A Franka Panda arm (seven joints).
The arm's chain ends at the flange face. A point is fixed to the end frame.
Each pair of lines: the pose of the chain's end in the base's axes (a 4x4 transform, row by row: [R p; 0 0 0 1], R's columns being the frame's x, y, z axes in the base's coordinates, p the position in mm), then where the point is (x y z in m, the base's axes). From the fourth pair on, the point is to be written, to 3 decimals.
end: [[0.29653, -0.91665, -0.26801, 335.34], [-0.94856, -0.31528, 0.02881, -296.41], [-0.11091, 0.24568, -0.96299, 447.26], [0, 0, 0, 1]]
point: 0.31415 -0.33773 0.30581
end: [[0.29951, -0.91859, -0.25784, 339.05], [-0.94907, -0.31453, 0.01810, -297.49], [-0.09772, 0.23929, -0.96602, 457.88], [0, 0, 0, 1]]
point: 0.31944 -0.34034 0.31666
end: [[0.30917, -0.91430, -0.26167, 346.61], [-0.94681, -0.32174, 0.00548, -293.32], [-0.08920, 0.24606, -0.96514, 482.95], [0, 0, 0, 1]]
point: 0.32692 -0.33782 0.34225
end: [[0.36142, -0.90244, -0.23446, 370.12], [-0.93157, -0.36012, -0.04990, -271.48], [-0.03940, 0.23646, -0.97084, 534.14], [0, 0, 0, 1]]
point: 0.357 -0.323 0.395
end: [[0.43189, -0.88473, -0.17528, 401.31], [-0.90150, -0.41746, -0.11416, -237.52], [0.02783, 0.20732, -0.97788, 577.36], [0, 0, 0, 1]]
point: 0.400 -0.296 0.441
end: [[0.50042, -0.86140, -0.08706, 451.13], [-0.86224, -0.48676, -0.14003, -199.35], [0.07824, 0.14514, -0.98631, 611.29], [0, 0, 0, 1]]
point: 0.465 -0.260 0.476
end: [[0.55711, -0.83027, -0.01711, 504.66], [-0.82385, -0.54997, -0.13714, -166.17], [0.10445, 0.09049, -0.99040, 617.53], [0, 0, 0, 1]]
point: 0.531 -0.224 0.483
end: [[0.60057, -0.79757, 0.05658, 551.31], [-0.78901, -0.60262, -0.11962, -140.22], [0.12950, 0.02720, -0.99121, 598.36], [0, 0, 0, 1]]
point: 0.590 -0.194 0.465
